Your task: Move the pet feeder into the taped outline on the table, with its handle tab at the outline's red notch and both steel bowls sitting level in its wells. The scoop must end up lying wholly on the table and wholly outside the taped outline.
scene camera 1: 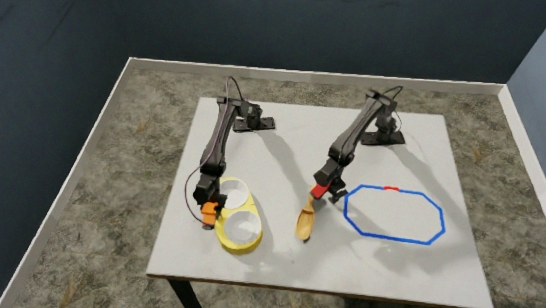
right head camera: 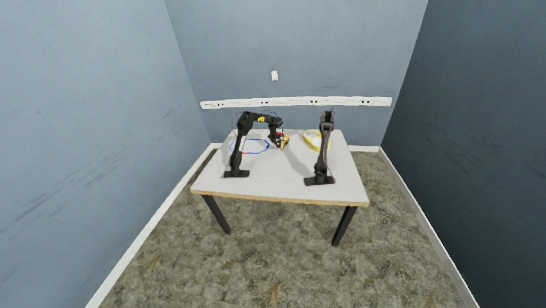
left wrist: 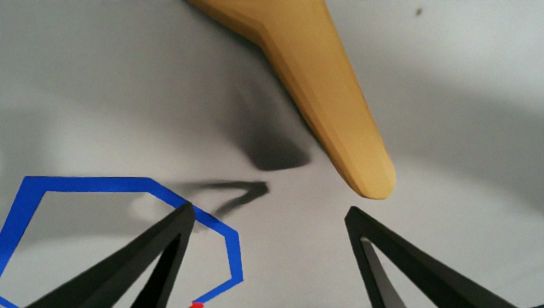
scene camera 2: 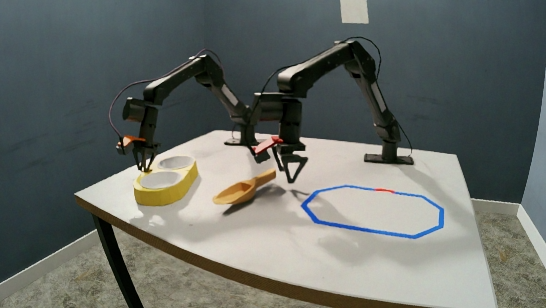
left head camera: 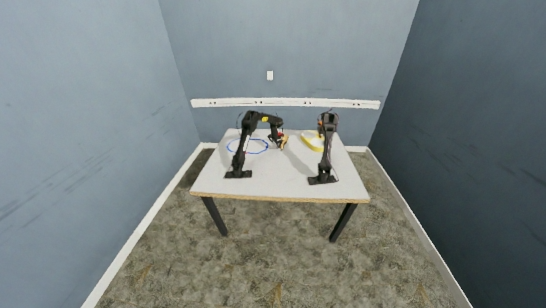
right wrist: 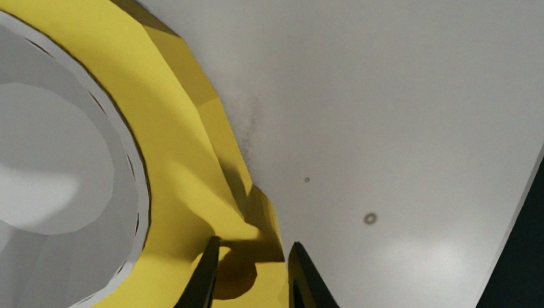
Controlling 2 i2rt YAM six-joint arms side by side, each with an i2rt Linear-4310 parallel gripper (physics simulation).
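Frame: origin at the left arm's base, x ahead, y left, z up, level; millimetres.
Where they show: left gripper, between the fingertips: (scene camera 1: 326, 194) (right head camera: 275, 144) (left wrist: 273, 210) (scene camera 2: 286, 177) (left head camera: 275, 145); right gripper, between the fingertips: (scene camera 2: 142, 171) (left head camera: 321, 136) (right wrist: 256, 246); left arm's base, origin of its link: (scene camera 1: 381, 138) (right head camera: 236, 174) (scene camera 2: 388, 160) (left head camera: 238, 174); right arm's base, origin of its link: (scene camera 1: 253, 124) (right head camera: 318, 181) (scene camera 2: 248, 143) (left head camera: 321, 180).
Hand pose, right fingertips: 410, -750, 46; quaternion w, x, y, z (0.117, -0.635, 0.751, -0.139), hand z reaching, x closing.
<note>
Things, the pixels of their top centre, and the offset from my right fingertips, as dx, dy, dz. "*": a spot on its surface instead.
- yellow feeder, centre of its top: (scene camera 2: 164, 170) (scene camera 1: 233, 210) (right head camera: 316, 137) (left head camera: 314, 138) -33, +75, +0
- outline's red notch, a spot on its surface: (scene camera 2: 384, 190) (scene camera 1: 391, 188) * -139, +731, -46
- wooden scoop, centre of its top: (scene camera 2: 247, 181) (scene camera 1: 308, 209) -27, +366, +0
The yellow feeder (scene camera 1: 240, 246) (scene camera 2: 167, 195) (right wrist: 175, 150) stands at the picture's left in both scene views, outside the blue taped outline (scene camera 1: 395, 238) (scene camera 2: 365, 229) (left wrist: 90, 184). Two pale bowls sit in its wells. The outline's red notch (scene camera 1: 391, 188) (scene camera 2: 384, 190) is on its far side there. My right gripper (scene camera 2: 145, 171) (right wrist: 256, 246) is part open at the handle tab, one finger over the hole, the other past the outer edge. The wooden scoop (scene camera 1: 305, 223) (scene camera 2: 237, 194) (left wrist: 325, 80) lies between feeder and outline, handle raised. My left gripper (scene camera 2: 286, 175) (left wrist: 273, 210) is open and empty beside the handle end.
Both arm bases, the left one (scene camera 1: 383, 138) and the right one (scene camera 1: 254, 124), stand near the table's far edge in scene camera 1. The table's near edge (scene camera 2: 240, 280) runs past the feeder in scene camera 2. A table edge also shows at the right of the right wrist view.
</note>
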